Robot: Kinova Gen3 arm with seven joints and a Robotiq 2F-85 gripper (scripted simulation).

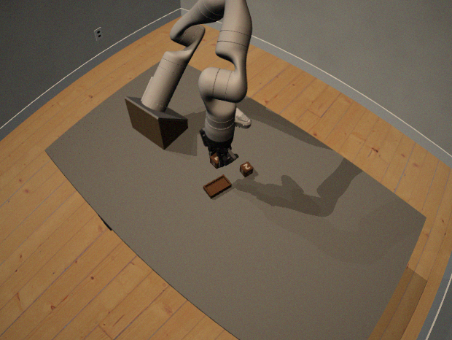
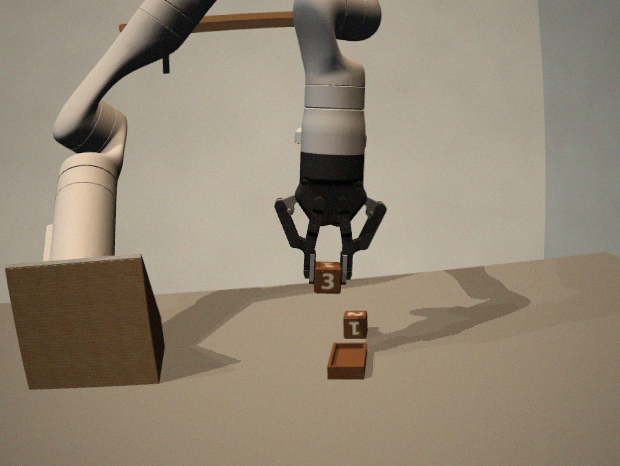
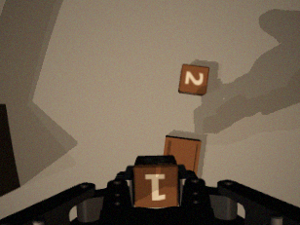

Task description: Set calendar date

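My hand is 2 cm short of the brown tray, 2 cm to the left of it and 12 cm above it. The rest, counted from my hand: brown cube (4 cm ahead, 9 cm to the left, 11 cm below).
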